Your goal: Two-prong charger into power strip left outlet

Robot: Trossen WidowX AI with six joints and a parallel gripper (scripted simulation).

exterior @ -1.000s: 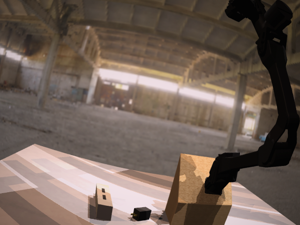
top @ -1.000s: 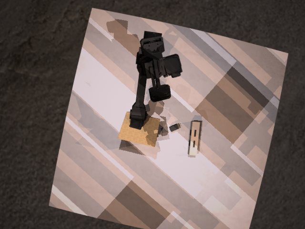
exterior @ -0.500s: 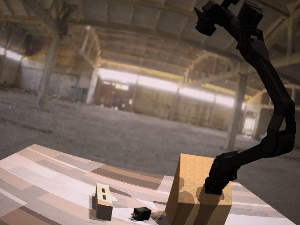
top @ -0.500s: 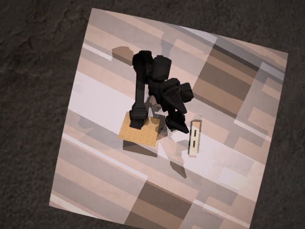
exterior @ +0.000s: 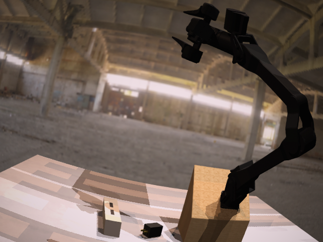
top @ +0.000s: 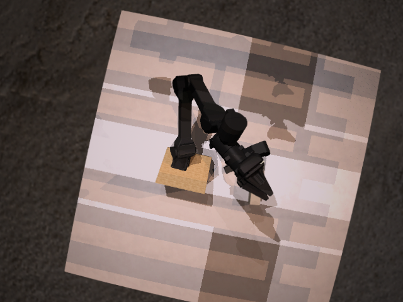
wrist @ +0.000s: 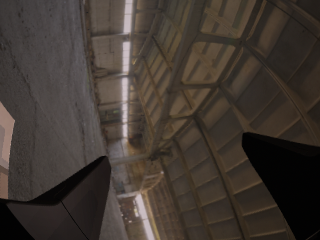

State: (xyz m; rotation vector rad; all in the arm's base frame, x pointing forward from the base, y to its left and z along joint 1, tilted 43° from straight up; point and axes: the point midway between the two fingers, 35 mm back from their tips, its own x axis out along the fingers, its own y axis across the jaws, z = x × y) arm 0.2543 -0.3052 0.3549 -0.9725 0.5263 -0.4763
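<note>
Now: gripper tip 40 mm past the black charger, 30 mm to the right of it and 610 mm above it.
</note>
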